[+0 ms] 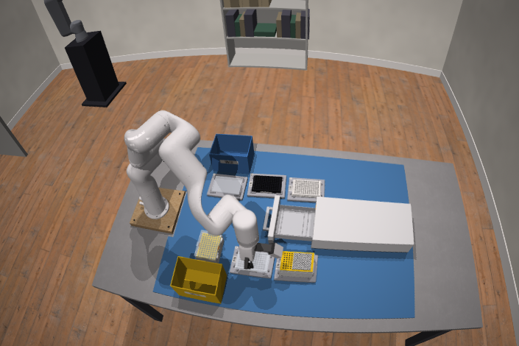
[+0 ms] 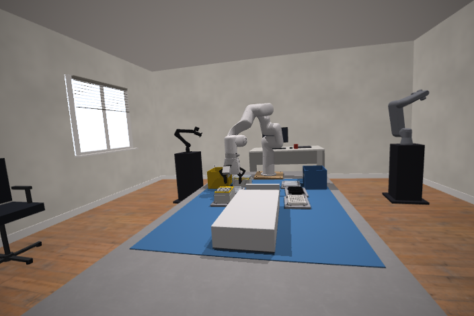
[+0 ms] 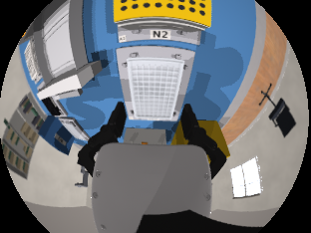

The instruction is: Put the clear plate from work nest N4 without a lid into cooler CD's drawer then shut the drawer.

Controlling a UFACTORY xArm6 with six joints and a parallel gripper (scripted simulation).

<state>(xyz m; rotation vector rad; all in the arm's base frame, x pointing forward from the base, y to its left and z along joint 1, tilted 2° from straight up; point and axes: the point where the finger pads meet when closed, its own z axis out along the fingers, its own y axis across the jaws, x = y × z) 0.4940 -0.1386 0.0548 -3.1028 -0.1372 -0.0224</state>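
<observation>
Right now my hand is 5 cm above the clear plate. Also, from my hand: yellow tip box 17 cm ahead, 1 cm to the left, 1 cm below; drawer 21 cm to the left, 15 cm ahead, 4 cm below; yellow bin 17 cm behind, 15 cm to the right, 3 cm below.
</observation>
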